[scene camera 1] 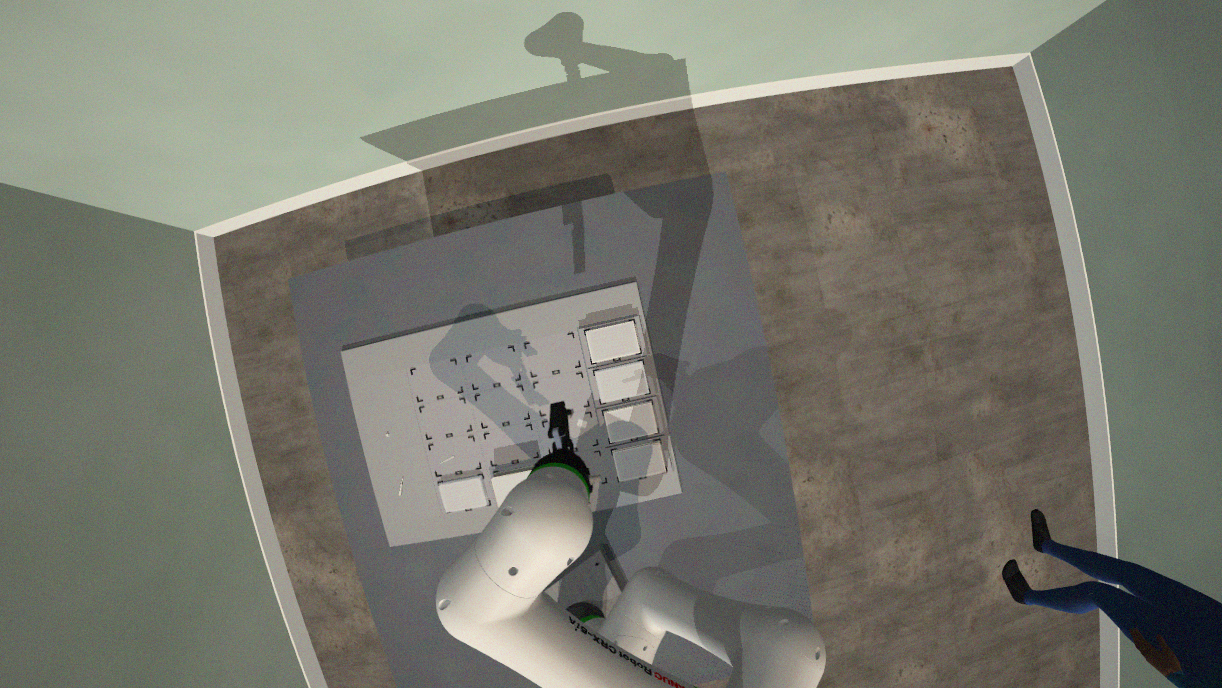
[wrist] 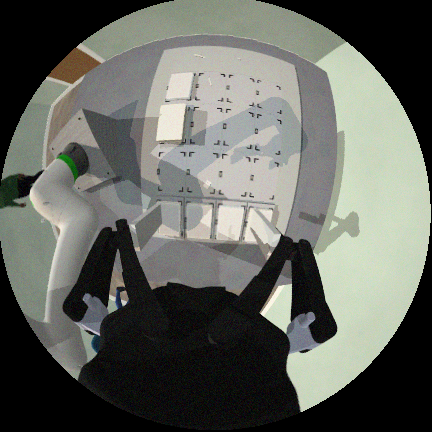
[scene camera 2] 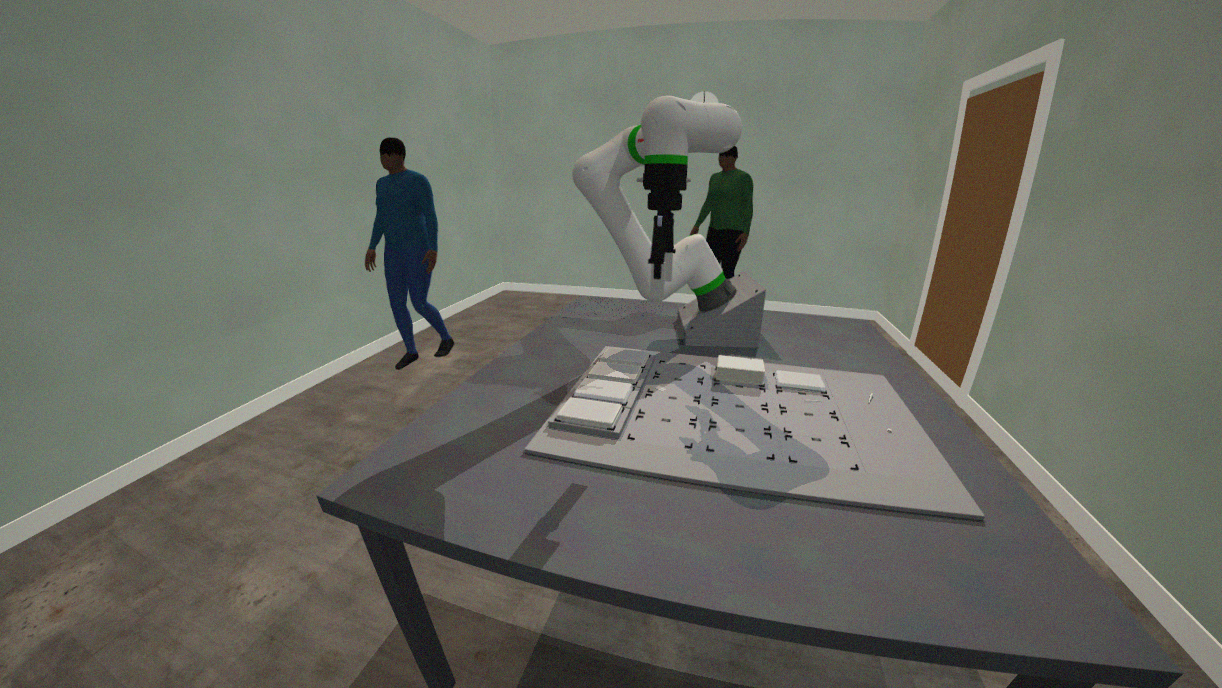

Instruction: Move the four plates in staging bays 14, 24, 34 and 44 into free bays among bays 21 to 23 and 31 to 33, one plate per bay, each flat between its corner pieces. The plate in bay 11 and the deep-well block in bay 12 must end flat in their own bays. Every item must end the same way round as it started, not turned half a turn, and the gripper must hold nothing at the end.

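Where they show: gripper, fingertip midpoint: (scene camera 1: 574, 444) (wrist: 205, 216) (scene camera 2: 661, 287); arm's base, link origin: (wrist: 75, 158) (scene camera 2: 717, 299).
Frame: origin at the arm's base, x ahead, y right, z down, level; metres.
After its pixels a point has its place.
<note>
Four white plates lie in the staging column: bay 14 (scene camera 1: 639, 461) {x 0.384, y 0.258, z 0.082 m} (scene camera 2: 629, 358) {x 0.406, y 0.240, z 0.082 m} (wrist: 171, 218) {x 0.395, y 0.253, z 0.082 m} in shadow, bay 24 (scene camera 1: 631, 423) {x 0.487, y 0.262, z 0.083 m} (scene camera 2: 617, 370) {x 0.491, y 0.255, z 0.083 m} (wrist: 199, 220) {x 0.493, y 0.255, z 0.083 m}, bay 34 (scene camera 1: 621, 381) {x 0.599, y 0.264, z 0.083 m} (scene camera 2: 604, 390) {x 0.609, y 0.259, z 0.082 m} (wrist: 230, 222) {x 0.599, y 0.257, z 0.083 m} and bay 44 (scene camera 1: 612, 341) {x 0.704, y 0.267, z 0.083 m} (scene camera 2: 590, 413) {x 0.719, y 0.262, z 0.083 m} (wrist: 260, 223). The bay 11 plate (scene camera 1: 463, 493) {x 0.402, y -0.229, z 0.097 m} (scene camera 2: 800, 381) {x 0.415, y -0.232, z 0.097 m} (wrist: 180, 86) {x 0.404, y -0.222, z 0.097 m} lies flat. The taller deep-well block (scene camera 1: 511, 488) {x 0.396, y -0.084, z 0.069 m} (scene camera 2: 740, 369) {x 0.433, y -0.067, z 0.071 m} (wrist: 171, 122) {x 0.397, y -0.063, z 0.070 m} sits in bay 12, partly hidden by the arm in scene camera 1. Bays 21 to 23 and 31 to 33 show corner pieces without plates. My gripper (scene camera 1: 560, 423) (scene camera 2: 659, 269) {x 0.523, y 0.143, z -0.159 m} (wrist: 205, 216) {x 0.523, y 0.143, z -0.159 m} is open and empty, high above the board, pointing down.
The light board (scene camera 1: 367, 410) {x 0.686, y -0.450, z 0.112 m} (scene camera 2: 927, 478) {x 0.771, y -0.424, z 0.112 m} (wrist: 290, 95) {x 0.814, y -0.262, z 0.111 m} lies on the grey table (scene camera 1: 709, 299) {x 0.749, y 0.546, z 0.121 m} (scene camera 2: 667, 555) {x 1.024, y 0.053, z 0.121 m} (wrist: 320, 130) {x 0.979, y -0.156, z 0.121 m}. My arm's base (scene camera 2: 726, 320) {x 0.146, y -0.030, z 0.029 m} (wrist: 95, 145) {x 0.137, y -0.020, z 0.003 m} stands behind the board in scene camera 2. One person (scene camera 2: 406, 222) stands left of the table, another (scene camera 2: 729, 200) behind the arm.
</note>
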